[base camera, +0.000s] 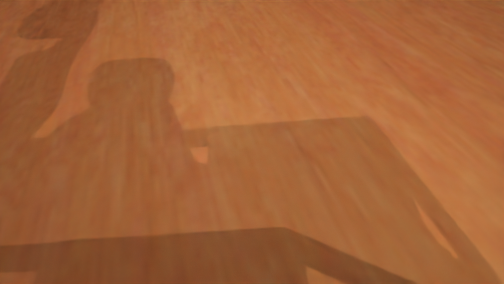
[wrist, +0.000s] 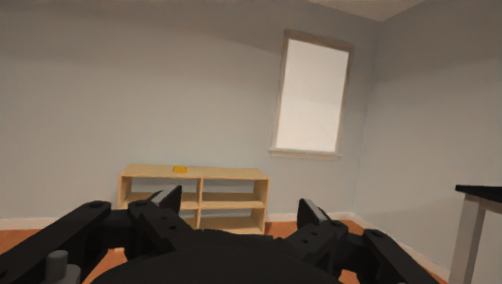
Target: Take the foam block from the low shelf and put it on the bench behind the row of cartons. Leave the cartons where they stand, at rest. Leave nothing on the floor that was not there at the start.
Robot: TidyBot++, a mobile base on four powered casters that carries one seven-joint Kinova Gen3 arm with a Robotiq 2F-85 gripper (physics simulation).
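Places are measured from the arm's base along level axes (x left, y back, z up), in metres.
Pixels of known places: gripper, fingertip midpoint: (wrist: 239,204).
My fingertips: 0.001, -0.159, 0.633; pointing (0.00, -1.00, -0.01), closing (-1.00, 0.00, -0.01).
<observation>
Behind a point stands the place of what it marks, as x, y, z.
A small yellow foam block (wrist: 180,169) @[0.508, -1.804, 0.245] lies on the top board of a low, pale wooden shelf (wrist: 230,173) @[0.097, -1.969, 0.213], left of its middle. The shelf stands against the far wall in the wrist view. My gripper (wrist: 239,204) @[0.001, -0.159, 0.633] is open, with its fingers wide apart and nothing between them. It is well away from the block, which shows small in the distance. Part of the bench (wrist: 481,192) @[-0.977, -0.853, 0.513], with a black top and a light grey leg, shows at the right edge of the wrist view. The cartons do not show in either view.
A window (wrist: 316,95) @[-0.756, -2.478, 1.081] is in the far wall, right of the shelf. The room's corner is further right, between the shelf and the bench. The wooden floor (base camera: 310,65) @[-0.113, -0.638, -0.397] fills the base camera view, with shadows across its left and lower parts.
</observation>
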